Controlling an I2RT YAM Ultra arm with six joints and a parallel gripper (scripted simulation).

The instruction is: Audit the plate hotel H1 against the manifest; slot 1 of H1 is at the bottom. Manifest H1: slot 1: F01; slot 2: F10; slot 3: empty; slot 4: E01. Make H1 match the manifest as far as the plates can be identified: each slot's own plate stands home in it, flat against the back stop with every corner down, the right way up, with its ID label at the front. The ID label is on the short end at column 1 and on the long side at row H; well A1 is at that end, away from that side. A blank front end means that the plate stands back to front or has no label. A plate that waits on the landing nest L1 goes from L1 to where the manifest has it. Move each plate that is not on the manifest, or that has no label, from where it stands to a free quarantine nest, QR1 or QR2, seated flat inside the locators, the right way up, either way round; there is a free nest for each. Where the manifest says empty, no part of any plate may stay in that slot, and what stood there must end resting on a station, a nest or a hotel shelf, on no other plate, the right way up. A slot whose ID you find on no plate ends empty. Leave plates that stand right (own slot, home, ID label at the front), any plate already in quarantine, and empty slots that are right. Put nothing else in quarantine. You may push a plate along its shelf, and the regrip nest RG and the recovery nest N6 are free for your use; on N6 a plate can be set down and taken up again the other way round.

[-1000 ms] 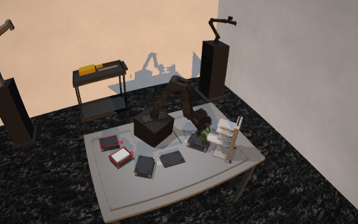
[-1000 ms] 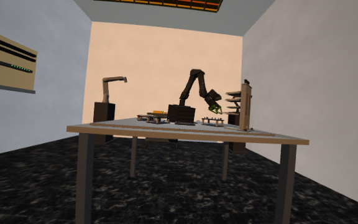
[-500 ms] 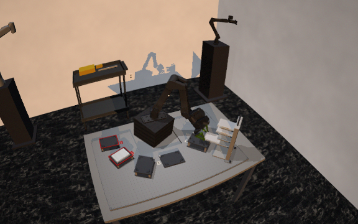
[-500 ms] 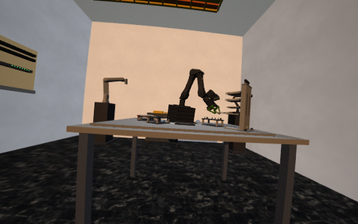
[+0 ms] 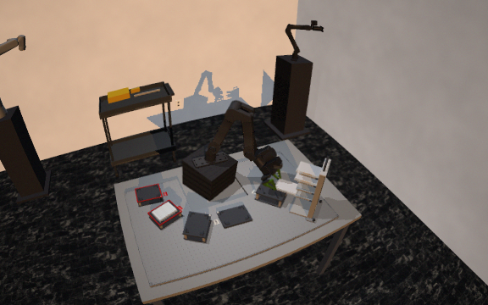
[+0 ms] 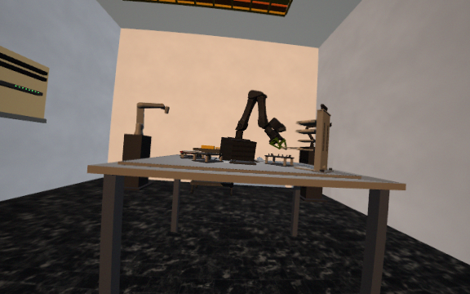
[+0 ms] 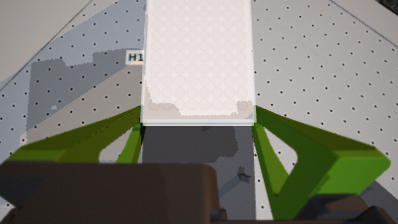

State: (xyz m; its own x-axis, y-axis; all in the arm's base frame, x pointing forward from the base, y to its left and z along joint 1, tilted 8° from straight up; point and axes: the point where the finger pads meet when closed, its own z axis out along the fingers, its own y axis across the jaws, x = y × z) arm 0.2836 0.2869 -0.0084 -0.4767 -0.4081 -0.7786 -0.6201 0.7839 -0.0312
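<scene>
Now: hand 50 mm short of the white plate and 40 mm to the right of it. The rest, counted from my hand: A1 mark (110 mm behind, 20 mm to the right, 60 mm below); then dark regrip nest (20 mm behind, 20 mm to the right, 60 mm below); then RG tag (100 mm behind, 80 mm to the right, 120 mm below).
</scene>
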